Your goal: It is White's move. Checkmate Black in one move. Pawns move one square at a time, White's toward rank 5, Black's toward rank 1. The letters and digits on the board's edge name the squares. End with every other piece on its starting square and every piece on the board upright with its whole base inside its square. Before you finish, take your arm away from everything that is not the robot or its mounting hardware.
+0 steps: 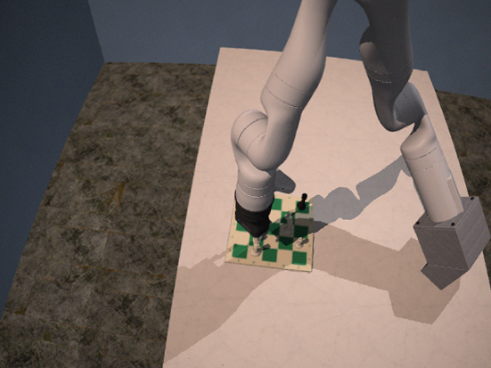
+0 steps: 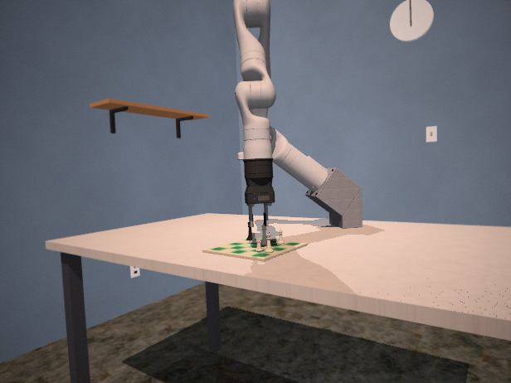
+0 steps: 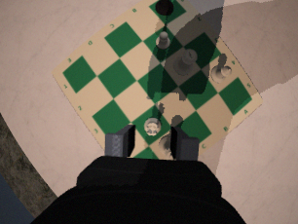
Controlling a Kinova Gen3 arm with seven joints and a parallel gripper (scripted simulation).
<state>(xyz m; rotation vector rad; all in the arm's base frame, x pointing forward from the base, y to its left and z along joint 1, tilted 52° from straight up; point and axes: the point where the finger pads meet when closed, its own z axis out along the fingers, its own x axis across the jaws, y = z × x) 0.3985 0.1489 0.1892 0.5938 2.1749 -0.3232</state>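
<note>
Right now the chessboard is 4 cm behind my hand, 4 cm to the right of it and 9 cm below it. Round my hand: black piece (12 cm behind, 11 cm to the right, 5 cm below).
</note>
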